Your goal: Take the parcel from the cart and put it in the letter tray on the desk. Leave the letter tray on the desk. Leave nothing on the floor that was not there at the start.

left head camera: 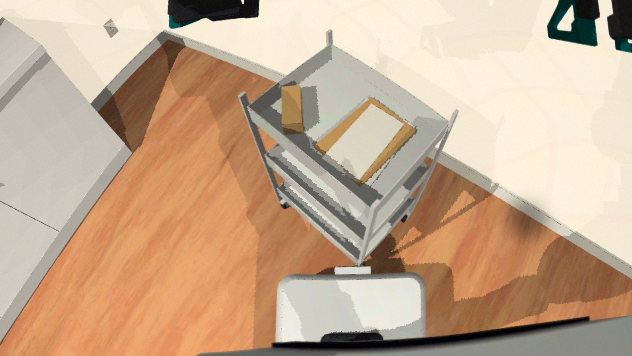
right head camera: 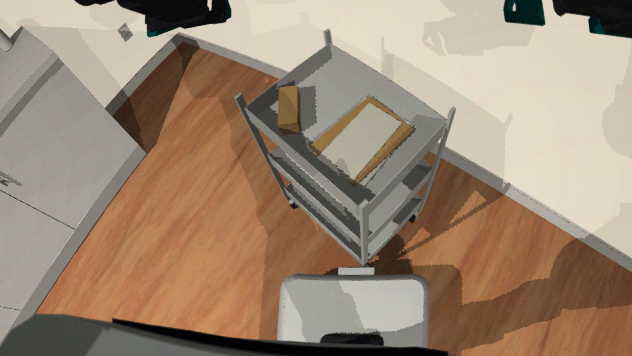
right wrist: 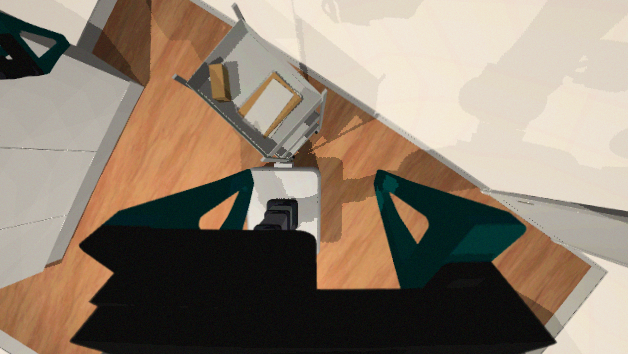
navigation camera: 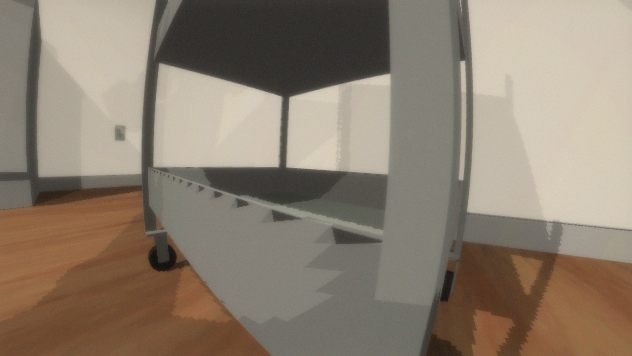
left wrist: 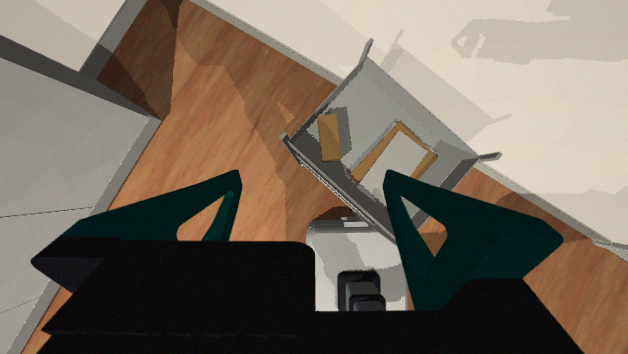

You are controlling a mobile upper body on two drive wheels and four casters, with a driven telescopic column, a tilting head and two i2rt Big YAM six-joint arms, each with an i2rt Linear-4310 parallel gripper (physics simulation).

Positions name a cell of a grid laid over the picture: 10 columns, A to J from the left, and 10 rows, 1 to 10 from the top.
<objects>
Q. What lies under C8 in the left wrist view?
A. My left gripper.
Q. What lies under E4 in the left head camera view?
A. A brown parcel.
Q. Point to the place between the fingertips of my left gripper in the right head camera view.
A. D1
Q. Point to a grey cabinet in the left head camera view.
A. B5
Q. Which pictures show my right gripper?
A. The left head camera view, the right head camera view and the right wrist view only.
</objects>
